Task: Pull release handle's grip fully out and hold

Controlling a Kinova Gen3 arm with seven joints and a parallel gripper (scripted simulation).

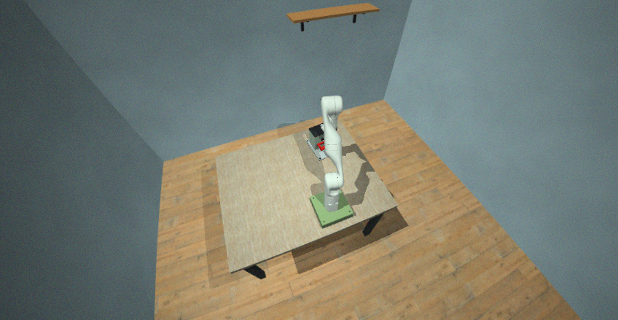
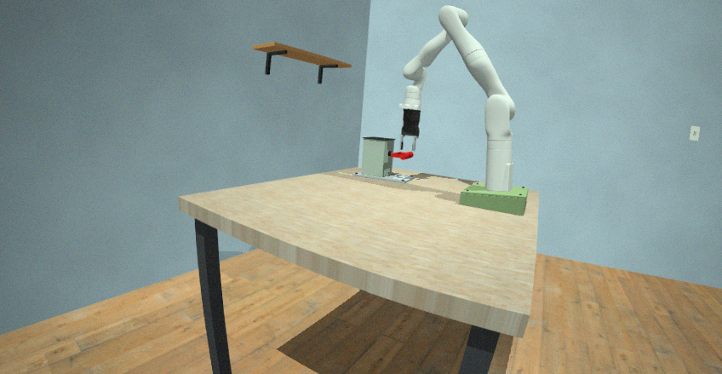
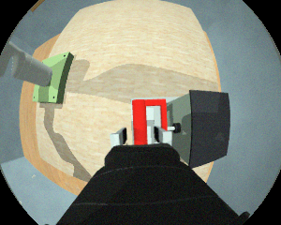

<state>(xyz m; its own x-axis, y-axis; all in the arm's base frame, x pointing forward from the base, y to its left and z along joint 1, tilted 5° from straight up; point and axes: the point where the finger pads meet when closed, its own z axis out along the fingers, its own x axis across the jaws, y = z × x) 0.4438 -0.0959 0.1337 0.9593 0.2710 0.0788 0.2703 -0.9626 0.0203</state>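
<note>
My hand is 14 cm above the base plate, 9 cm short of it and 3 cm to the right of it.
</note>
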